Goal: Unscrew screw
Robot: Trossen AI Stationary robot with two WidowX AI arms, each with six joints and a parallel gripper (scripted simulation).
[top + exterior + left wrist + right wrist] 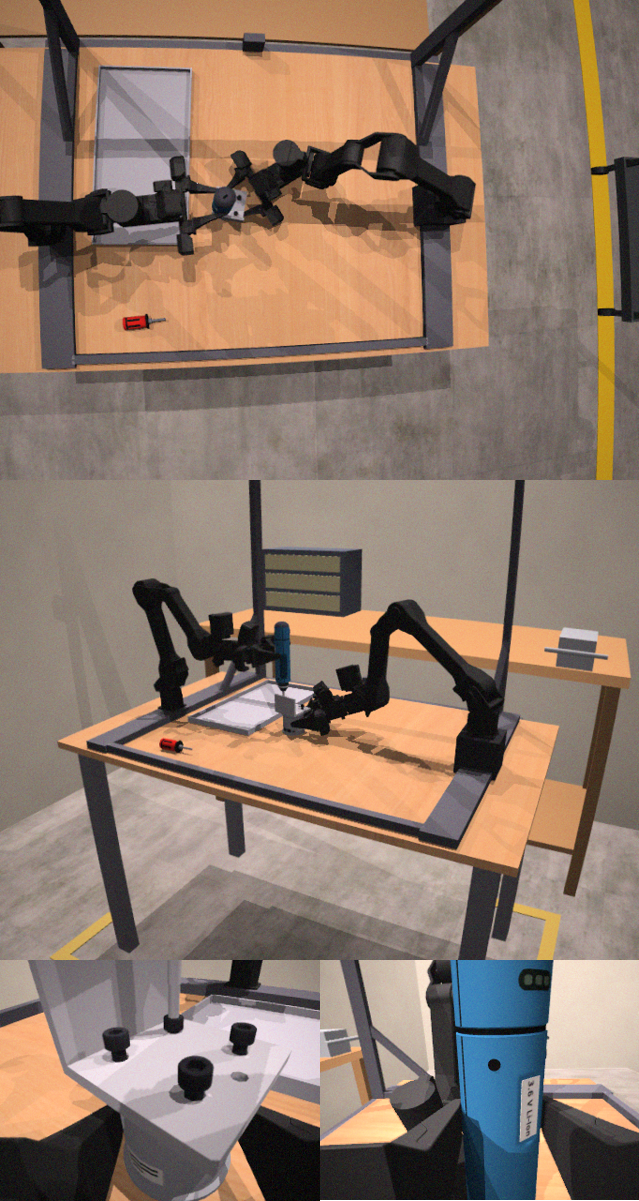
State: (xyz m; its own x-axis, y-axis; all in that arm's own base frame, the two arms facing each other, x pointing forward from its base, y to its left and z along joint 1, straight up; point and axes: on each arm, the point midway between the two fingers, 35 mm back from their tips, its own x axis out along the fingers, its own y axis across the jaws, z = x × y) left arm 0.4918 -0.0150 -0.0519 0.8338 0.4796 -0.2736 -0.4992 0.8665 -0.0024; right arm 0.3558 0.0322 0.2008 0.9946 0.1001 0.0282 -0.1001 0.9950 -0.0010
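Right now the grey cylinder is 20 mm to the right of my left hand, 10 mm below it and 10 mm ahead of it. From my left hand the other things lie so: l-shaped bracket 30 mm above, 20 mm to the right, 10 mm ahead; bit 50 mm to the right, 50 mm above, 30 mm ahead; shallow grey tray 220 mm to the right, 120 mm behind, 30 mm below.
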